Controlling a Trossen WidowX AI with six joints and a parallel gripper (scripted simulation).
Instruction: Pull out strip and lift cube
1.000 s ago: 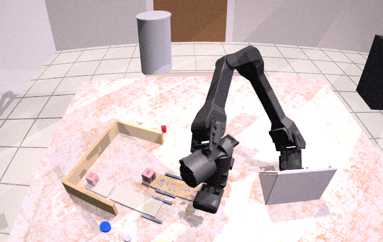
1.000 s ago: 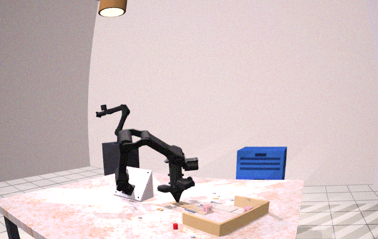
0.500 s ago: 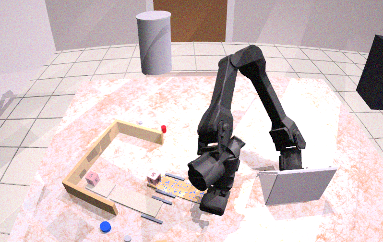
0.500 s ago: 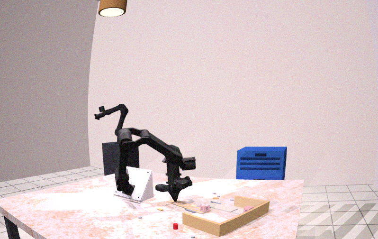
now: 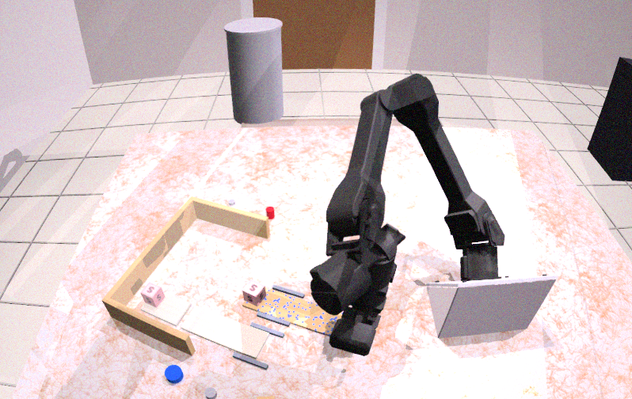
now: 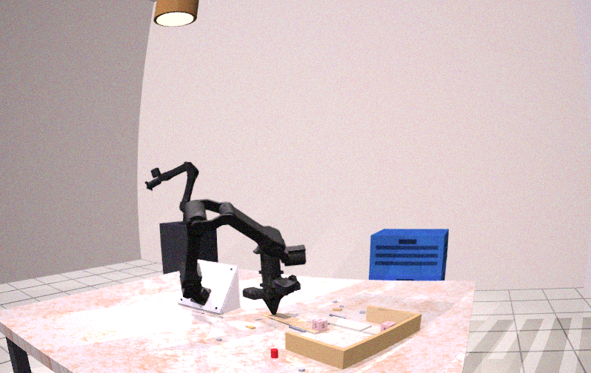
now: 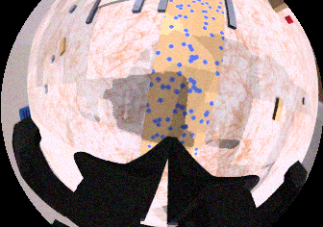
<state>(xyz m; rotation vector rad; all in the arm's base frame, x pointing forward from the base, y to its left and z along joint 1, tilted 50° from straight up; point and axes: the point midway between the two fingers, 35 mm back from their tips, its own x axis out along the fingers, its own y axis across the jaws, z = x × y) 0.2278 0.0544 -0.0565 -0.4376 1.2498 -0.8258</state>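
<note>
Now: gripper tip 24 cm short of the beige strip and 1 cm to the right of it. The rest, counted from my gripper tip: blue disc 31 cm ahead, 11 cm to the left; red cylinder 30 cm to the right, 18 cm ahead, 1 cm above; tan chip 14 cm to the right, 1 cm ahead.
</note>
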